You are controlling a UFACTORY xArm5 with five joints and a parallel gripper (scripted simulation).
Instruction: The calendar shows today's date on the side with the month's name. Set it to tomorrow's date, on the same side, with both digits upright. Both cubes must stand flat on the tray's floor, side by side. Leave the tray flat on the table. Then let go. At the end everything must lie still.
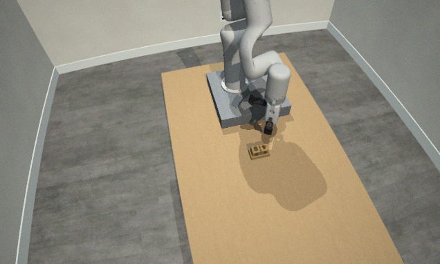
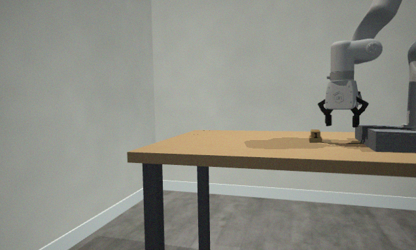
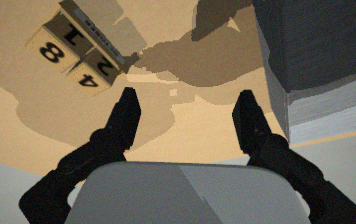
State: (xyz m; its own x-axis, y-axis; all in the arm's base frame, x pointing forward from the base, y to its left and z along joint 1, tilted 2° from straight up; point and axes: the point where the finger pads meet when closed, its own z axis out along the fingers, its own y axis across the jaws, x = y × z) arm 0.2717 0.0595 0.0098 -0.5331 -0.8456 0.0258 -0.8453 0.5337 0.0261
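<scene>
Now: the wooden cube 8 cm ahead of my hand, 9 cm to the right of it and 5 cm below it. From my hand the other things lie so: wooden tray 8 cm ahead, 7 cm to the right, 6 cm below.
</scene>
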